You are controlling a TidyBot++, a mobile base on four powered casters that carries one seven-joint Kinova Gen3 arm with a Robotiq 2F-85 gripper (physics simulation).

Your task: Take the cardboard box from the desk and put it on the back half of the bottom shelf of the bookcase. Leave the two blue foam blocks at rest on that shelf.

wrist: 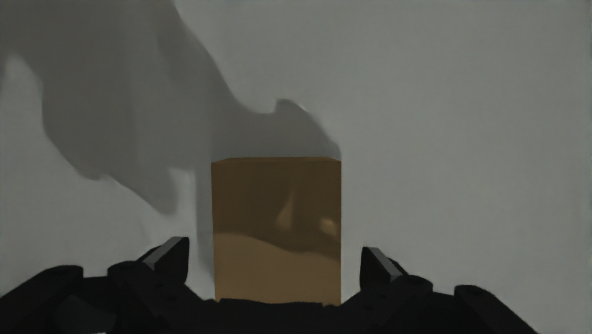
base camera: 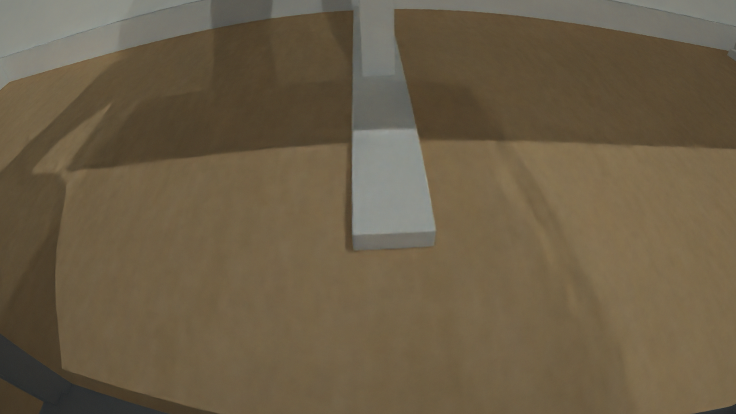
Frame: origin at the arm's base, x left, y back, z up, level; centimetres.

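Seen in the pictures: gripper, fingertip midpoint: (wrist: 275, 261).
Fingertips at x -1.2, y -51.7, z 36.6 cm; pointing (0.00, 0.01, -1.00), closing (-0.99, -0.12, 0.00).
Offsets run from my fingertips to a thing's top centre. "pt": to the spot under its first point. Level surfaces: height alone.
The brown cardboard box @[dx +0.0, dy -0.5, dz +0.8 cm] (wrist: 278, 215) stands on the pale grey desk top @[dz -4.2 cm] (wrist: 450, 125) in the wrist view, seen from above. Its near end is hidden behind the gripper's dark body. My gripper (wrist: 275, 261) is open, with one fingertip to the left of the box and one to the right, and a gap shows on each side. How far the fingertips are above or beside the box's top is hard to tell. The bookcase and the two blue foam blocks do not show in either view.
In the base camera view a pale desk leg @[pt dx +5.4, dy -17.2, dz -67.4 cm] (base camera: 378, 41) rises from a long flat foot (base camera: 391, 180) on the brown floor @[dz -76.2 cm] (base camera: 231, 283). A white wall with a skirting board (base camera: 169, 38) runs along the back. Shadows of the arm and desk lie across the floor.
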